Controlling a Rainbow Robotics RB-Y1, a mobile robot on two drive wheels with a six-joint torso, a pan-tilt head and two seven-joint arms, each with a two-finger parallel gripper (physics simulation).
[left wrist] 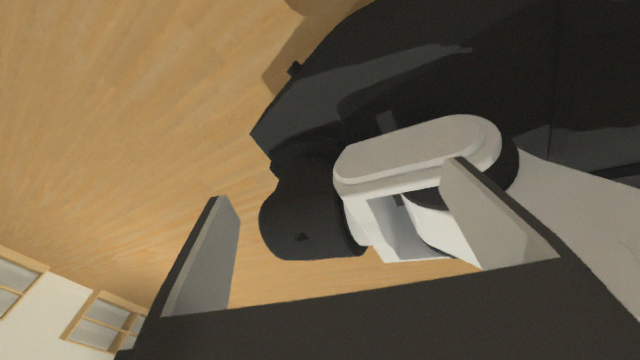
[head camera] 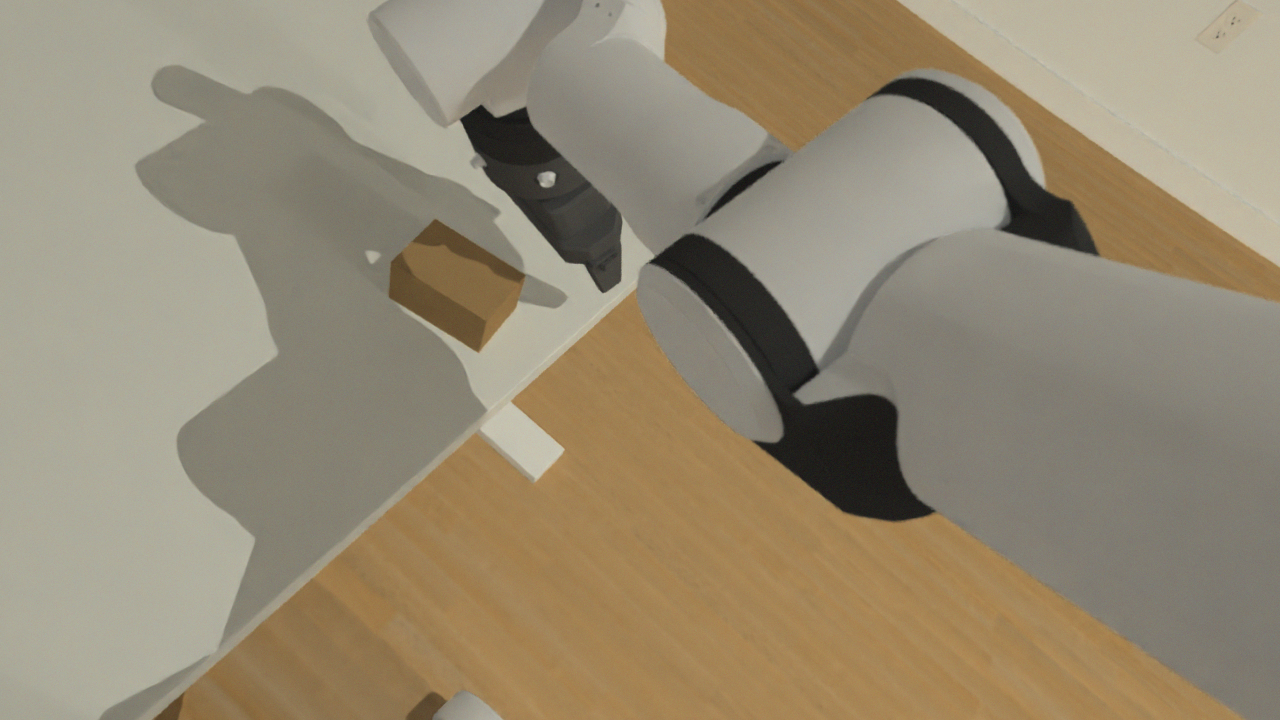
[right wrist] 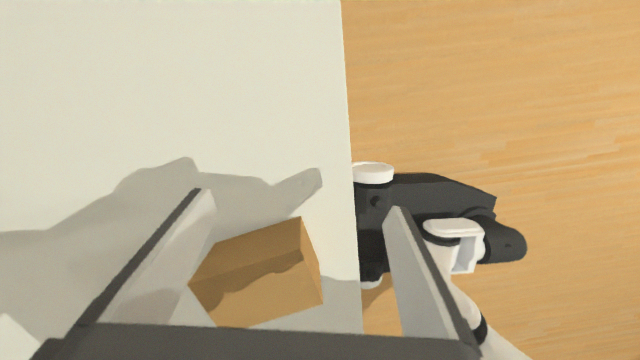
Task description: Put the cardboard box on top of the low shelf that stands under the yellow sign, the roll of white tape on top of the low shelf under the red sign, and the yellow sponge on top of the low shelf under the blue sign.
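Frame: origin at the robot's base, x ahead, y left, z up, level; metres.
Seen in the pictures: left gripper, fingertip midpoint: (left wrist: 336, 191); right gripper, fingertip midpoint: (head camera: 571, 240) (right wrist: 302, 208).
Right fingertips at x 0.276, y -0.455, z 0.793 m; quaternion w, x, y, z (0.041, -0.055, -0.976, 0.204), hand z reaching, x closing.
A point is followed by its place in that frame.
The brown cardboard box (head camera: 456, 282) {x 0.305, y -0.358, z 0.771 m} (right wrist: 260, 285) {x 0.312, y -0.379, z 0.771 m} lies on the white table top (head camera: 80, 429) {x 0.371, y -0.100, z 0.721 m} (right wrist: 150, 75) {x 0.385, y -0.535, z 0.721 m}, close to its edge. My right gripper (head camera: 606, 273) (right wrist: 302, 208) {x 0.276, y -0.455, z 0.793 m} is open and empty. In the right wrist view, the box shows low in the picture between the lines of the fingers, nearer the left finger; the dark palm lies along the bottom of the picture. In the head view, the fingers are beside the box with a gap. My left gripper (left wrist: 336, 191) {x -0.284, y 0.223, z 0.459 m} is open and empty, away from the table. The tape, sponge, shelves and signs do not show.
The table edge runs diagonally through the head view, with wooden floor (head camera: 716, 573) {x -0.056, y -0.750, z 0.001 m} beyond it. A small white block-like piece (head camera: 521, 443) shows below that edge. Robot body parts (left wrist: 400, 85) {x -0.265, y 0.128, z 0.170 m} lie beyond the left fingers. A wall with windows (left wrist: 92, 327) {x -4.786, y -1.407, z 0.397 m} stands farther off.
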